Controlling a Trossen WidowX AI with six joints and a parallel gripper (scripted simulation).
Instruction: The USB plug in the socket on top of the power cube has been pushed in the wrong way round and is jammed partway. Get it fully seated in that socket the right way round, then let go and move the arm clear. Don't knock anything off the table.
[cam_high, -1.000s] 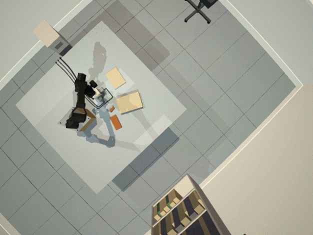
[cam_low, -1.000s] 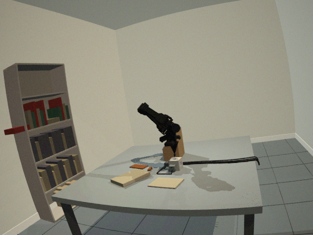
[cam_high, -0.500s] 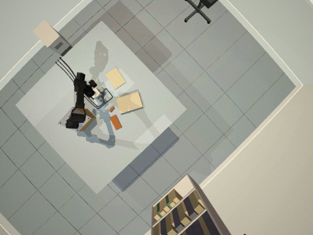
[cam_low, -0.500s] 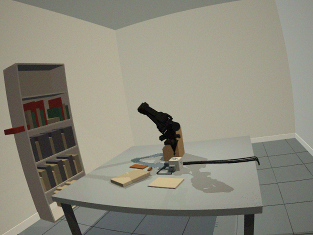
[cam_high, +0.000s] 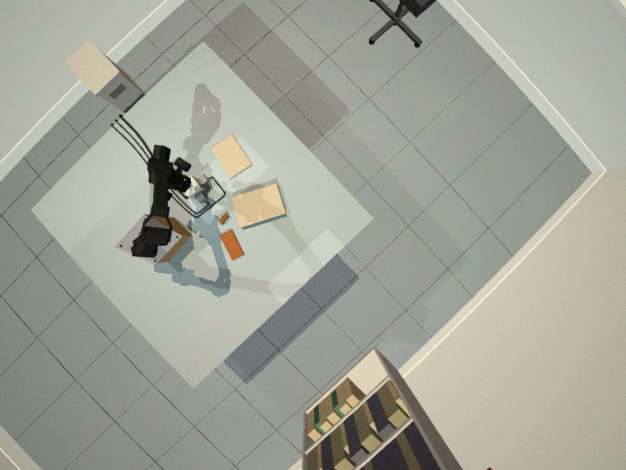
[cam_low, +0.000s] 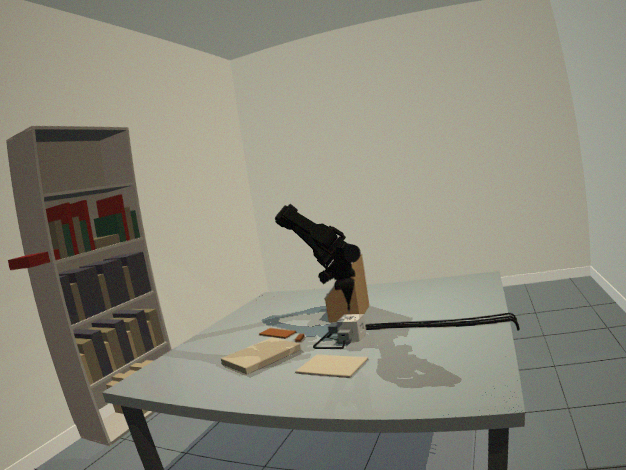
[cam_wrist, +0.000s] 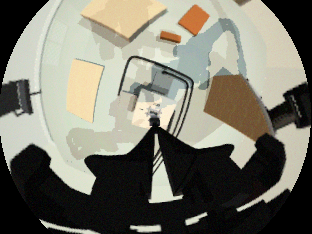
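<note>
The dark USB plug lies 20 mm below my gripper tip. The rest, counted from my gripper tip: small orange block: 10 mm ahead, 210 mm to the right, 130 mm below; thin tan sheet: 240 mm ahead, 20 mm to the left, 130 mm below; thick tan board: 200 mm ahead, 270 mm to the right, 120 mm below.
</note>
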